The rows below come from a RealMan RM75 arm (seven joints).
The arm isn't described. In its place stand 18 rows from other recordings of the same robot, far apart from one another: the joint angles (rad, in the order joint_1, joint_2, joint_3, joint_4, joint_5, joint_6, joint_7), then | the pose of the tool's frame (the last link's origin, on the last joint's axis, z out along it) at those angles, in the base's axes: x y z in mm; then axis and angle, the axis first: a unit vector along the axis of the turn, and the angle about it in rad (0 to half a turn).
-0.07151 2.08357 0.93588 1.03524 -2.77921 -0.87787 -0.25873 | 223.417, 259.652, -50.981, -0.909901, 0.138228, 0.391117, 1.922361
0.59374 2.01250 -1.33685 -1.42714 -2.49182 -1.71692 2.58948 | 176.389, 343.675, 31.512, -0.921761, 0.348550, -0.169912, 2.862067
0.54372 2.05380 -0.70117 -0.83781 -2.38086 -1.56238 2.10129 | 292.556, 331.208, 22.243, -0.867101, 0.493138, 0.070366, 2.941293
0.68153 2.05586 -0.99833 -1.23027 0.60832 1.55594 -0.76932 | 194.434, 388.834, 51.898, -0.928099, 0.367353, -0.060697, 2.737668
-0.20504 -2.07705 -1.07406 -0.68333 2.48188 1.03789 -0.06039 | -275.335, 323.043, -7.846, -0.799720, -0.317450, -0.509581, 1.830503
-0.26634 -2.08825 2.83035 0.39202 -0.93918 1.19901 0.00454 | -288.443, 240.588, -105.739, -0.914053, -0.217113, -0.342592, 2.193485
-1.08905 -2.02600 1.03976 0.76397 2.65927 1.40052 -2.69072 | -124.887, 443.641, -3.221, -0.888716, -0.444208, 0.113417, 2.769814
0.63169 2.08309 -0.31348 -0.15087 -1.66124 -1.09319 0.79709 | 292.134, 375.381, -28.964, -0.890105, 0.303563, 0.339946, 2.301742
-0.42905 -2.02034 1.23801 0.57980 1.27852 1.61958 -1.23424 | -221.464, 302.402, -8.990, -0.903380, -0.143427, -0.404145, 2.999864
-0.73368 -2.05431 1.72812 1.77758 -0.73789 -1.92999 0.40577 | -63.352, 272.645, -12.464, -0.962161, -0.110584, 0.249034, 3.043201
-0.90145 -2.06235 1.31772 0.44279 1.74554 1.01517 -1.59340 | -157.682, 409.102, -86.611, -0.978630, -0.174275, -0.109139, 2.904258
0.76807 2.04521 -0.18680 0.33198 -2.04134 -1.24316 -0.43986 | 188.066, 311.016, -122.130, -0.916569, -0.297058, 0.267690, 2.480114
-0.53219 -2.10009 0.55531 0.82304 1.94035 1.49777 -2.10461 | -254.681, 359.371, 48.095, -0.794095, -0.498348, -0.347940, 2.855142
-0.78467 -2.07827 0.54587 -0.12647 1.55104 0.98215 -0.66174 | -245.201, 364.358, -103.733, -0.925290, -0.265177, -0.271145, 2.532052
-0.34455 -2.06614 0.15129 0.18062 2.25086 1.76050 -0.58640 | -308.660, 217.506, -36.378, -0.914928, -0.121928, -0.384761, 2.704051
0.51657 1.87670 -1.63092 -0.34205 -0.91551 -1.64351 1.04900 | 241.405, 300.737, -1.314, -0.915829, 0.120291, 0.383128, 3.040971
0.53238 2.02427 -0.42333 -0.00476 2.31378 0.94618 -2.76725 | 383.611, 355.366, 33.768, -0.807021, 0.481873, 0.341345, 1.730091
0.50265 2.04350 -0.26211 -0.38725 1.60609 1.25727 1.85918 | 330.454, 362.282, 72.406, -0.670446, -0.657245, -0.344284, 1.960912
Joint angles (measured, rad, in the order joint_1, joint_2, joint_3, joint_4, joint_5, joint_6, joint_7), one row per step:
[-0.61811 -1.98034 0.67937 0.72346 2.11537 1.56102 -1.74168]
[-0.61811 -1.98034 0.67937 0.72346 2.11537 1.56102 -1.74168]
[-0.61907 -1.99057 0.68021 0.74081 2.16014 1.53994 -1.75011]
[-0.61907 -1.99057 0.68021 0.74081 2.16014 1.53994 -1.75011]
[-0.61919 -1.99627 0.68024 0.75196 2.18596 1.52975 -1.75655]
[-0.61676 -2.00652 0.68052 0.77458 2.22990 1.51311 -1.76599]
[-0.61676 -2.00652 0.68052 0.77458 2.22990 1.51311 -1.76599]
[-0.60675 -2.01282 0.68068 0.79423 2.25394 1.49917 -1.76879]
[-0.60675 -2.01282 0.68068 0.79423 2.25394 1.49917 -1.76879]
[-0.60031 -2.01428 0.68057 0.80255 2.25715 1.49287 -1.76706]
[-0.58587 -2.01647 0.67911 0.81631 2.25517 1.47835 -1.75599]
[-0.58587 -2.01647 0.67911 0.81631 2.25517 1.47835 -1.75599]
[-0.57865 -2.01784 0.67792 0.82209 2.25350 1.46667 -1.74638]
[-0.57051 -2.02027 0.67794 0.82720 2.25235 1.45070 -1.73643]
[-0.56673 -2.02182 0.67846 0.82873 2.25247 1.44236 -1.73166]
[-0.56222 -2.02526 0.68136 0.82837 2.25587 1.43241 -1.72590]
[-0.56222 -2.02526 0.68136 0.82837 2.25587 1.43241 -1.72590]
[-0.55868 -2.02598 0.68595 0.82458 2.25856 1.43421 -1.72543]
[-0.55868 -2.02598 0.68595 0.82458 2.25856 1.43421 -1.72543]
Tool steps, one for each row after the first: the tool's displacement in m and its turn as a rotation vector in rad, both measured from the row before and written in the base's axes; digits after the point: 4 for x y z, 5 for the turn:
[0.0000 0.0000 0.0000 0.00000 0.00000 0.00000]
[-0.0034 0.0008 -0.0030 -0.00093 0.04449 0.01197]
[0.0000 0.0000 0.0000 0.00000 0.00000 0.00000]
[-0.0019 0.0003 -0.0013 -0.00077 0.02488 0.00744]
[-0.0038 0.0000 -0.0015 0.00126 0.04410 0.01134]
[0.0000 0.0000 0.0000 0.00000 0.00000 0.00000]
[-0.0048 -0.0010 0.0006 0.01011 0.02986 0.00984]
[0.0000 0.0000 0.0000 0.00000 0.00000 0.00000]
[-0.0022 -0.0005 0.0011 0.00900 0.00875 0.00243]
[-0.0045 -0.0009 0.0026 0.02362 0.01263 0.00036]
[0.0000 0.0000 0.0000 0.00000 0.00000 0.00000]
[-0.0025 0.0000 0.0013 0.01574 0.00832 -0.00167]
[-0.0031 -0.0001 0.0008 0.01723 0.01026 0.00010]
[-0.0015 -0.0001 0.0000 0.00730 0.00531 0.00058]
[-0.0020 -0.0008 -0.0016 0.00312 0.00783 0.00157]
[0.0000 0.0000 0.0000 0.00000 0.00000 0.00000]
[-0.0014 -0.0020 -0.0019 -0.00916 0.00137 0.00337]
[0.0000 0.0000 0.0000 0.00000 0.00000 0.00000]

